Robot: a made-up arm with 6 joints.
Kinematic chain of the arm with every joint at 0, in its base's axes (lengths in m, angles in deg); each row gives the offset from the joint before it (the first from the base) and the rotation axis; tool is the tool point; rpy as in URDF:
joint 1: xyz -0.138 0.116 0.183 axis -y
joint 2: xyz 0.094 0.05 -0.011 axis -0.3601 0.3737 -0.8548
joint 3: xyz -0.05 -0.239 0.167 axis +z
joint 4: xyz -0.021 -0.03 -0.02 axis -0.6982 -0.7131 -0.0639
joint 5: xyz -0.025 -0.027 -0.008 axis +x
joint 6: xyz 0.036 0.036 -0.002 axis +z
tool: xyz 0.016 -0.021 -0.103 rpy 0 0 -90
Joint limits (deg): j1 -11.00..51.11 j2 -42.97..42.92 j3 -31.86..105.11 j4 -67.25..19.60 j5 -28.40..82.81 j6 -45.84..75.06
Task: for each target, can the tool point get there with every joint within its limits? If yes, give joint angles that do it. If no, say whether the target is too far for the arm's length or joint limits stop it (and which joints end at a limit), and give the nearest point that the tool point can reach.
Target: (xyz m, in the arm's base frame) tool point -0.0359 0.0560 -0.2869
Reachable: no: joint limits stop it (at a limit: joint 1, joint 2, joint 3, joint 5, joint 6) | nearest point 0.0201 -0.0722 0.0862 | short by 0.398 m
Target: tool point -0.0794 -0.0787 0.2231
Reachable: yes | joints 31.05 -10.17 -1.10 -16.96 0.81 47.02
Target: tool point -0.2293 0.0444 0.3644
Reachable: yes | joints 12.63 29.91 60.74 -52.34 63.27 23.68
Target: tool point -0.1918 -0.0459 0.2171
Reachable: yes | joints 46.31 15.33 32.83 -14.44 14.35 16.91
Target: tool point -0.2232 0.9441 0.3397
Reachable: no: too far | nearest point -0.2128 0.1278 0.3205 | short by 0.817 m
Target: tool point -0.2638 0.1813 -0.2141
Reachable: no: joint limits stop it (at a limit: joint 1, joint 2, joint 3, joint 5, joint 6) | nearest point -0.3100 0.0723 0.1611 | short by 0.393 m
